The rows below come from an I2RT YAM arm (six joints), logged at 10 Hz.
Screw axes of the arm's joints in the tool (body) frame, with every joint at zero. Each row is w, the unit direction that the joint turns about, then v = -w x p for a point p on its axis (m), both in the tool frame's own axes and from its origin. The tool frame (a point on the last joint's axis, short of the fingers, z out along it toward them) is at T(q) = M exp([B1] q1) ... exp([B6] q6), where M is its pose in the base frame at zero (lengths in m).
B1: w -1 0 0 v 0 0.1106 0
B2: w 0 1 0 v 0.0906 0 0.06
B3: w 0 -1 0 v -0.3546 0 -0.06
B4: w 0 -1 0 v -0.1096 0 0
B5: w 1 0 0 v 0 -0.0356 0
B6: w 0 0 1 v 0 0 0
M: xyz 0.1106 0 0.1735 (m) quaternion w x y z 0.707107 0 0.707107 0
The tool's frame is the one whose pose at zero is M.
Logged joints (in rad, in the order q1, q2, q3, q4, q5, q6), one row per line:
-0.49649, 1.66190, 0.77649, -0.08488, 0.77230, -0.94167
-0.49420, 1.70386, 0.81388, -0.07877, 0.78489, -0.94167
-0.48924, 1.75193, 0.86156, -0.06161, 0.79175, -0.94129
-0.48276, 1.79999, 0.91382, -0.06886, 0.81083, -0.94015
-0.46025, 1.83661, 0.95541, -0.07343, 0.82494, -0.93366
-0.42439, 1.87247, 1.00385, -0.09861, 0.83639, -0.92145
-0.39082, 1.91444, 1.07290, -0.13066, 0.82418, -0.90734
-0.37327, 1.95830, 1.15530, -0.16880, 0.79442, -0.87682
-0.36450, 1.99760, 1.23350, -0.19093, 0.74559, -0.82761
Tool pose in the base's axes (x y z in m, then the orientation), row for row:
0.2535, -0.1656, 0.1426, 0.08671, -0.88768, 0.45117, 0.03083
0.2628, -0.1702, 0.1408, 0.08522, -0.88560, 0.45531, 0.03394
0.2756, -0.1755, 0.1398, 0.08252, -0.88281, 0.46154, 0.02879
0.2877, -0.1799, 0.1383, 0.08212, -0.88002, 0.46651, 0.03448
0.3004, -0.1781, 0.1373, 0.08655, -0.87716, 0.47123, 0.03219
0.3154, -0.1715, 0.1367, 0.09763, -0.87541, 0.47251, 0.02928
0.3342, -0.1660, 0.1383, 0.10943, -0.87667, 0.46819, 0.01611
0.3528, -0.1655, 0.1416, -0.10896, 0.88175, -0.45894, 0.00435
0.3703, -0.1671, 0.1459, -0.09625, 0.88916, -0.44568, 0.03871
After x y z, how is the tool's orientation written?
As a quaternion, x y z w.
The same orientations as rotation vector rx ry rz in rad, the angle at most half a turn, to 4 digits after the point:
0.2672, -2.7353, 1.3902
0.2621, -2.7236, 1.4003
0.2546, -2.7237, 1.4240
0.2525, -2.7056, 1.4343
0.2665, -2.7006, 1.4508
0.3011, -2.7001, 1.4574
0.3403, -2.7263, 1.4560
-0.3414, 2.7625, -1.4378
-0.2951, 2.7266, -1.3667

